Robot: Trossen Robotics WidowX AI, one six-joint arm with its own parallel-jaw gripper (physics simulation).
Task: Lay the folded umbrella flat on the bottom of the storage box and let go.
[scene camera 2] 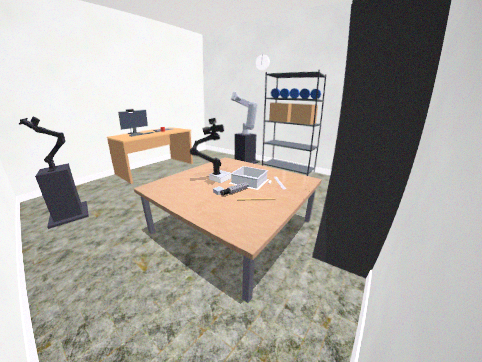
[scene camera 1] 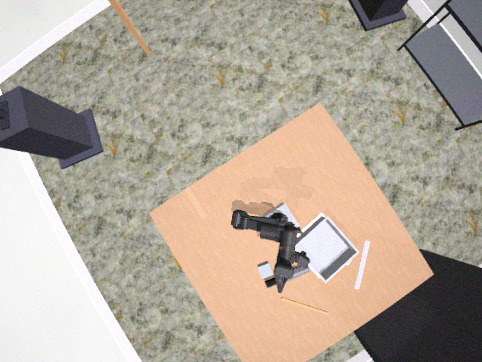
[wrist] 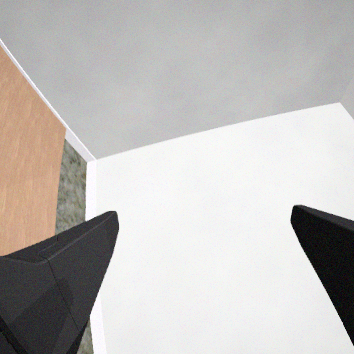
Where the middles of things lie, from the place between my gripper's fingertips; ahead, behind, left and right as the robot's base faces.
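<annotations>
White storage box (scene camera 1: 329, 250): my hand well to the right of it, well above it, a good way short of it.
</annotations>
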